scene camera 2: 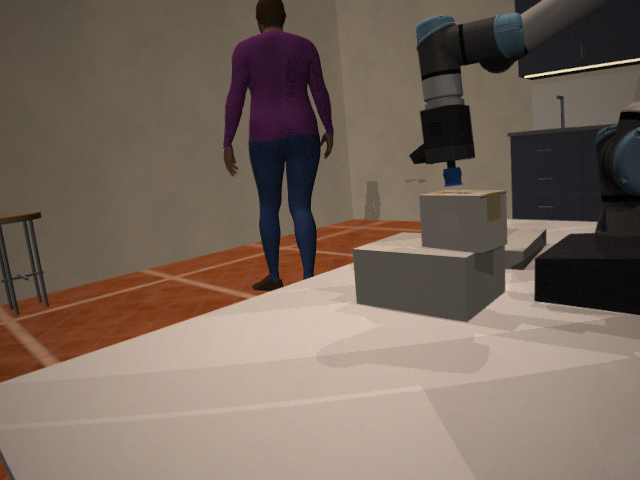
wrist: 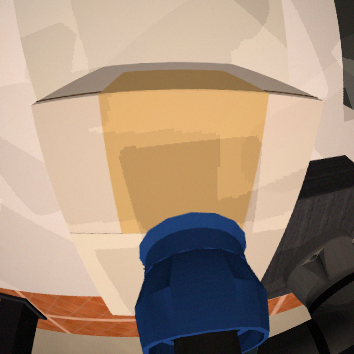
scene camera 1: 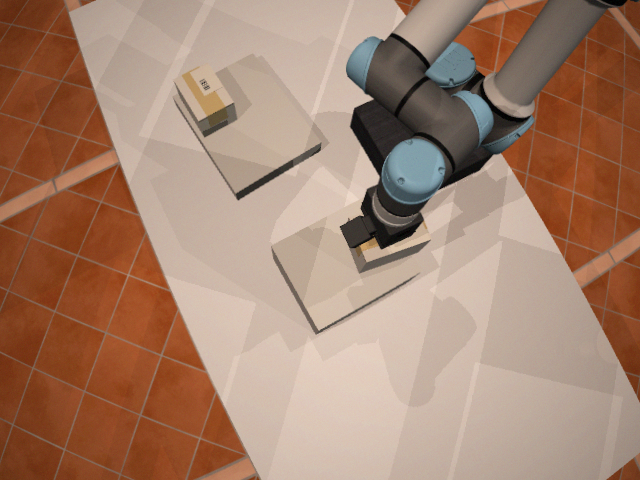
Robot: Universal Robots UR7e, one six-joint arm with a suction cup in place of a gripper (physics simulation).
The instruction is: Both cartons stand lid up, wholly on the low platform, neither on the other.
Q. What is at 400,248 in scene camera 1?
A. A carton.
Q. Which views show the carton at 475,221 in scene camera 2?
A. Scene camera 2, the wrist view and scene camera 1: all of them.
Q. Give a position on a low platform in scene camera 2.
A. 523,245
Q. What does the carton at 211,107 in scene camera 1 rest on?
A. A low platform.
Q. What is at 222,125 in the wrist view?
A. A carton.
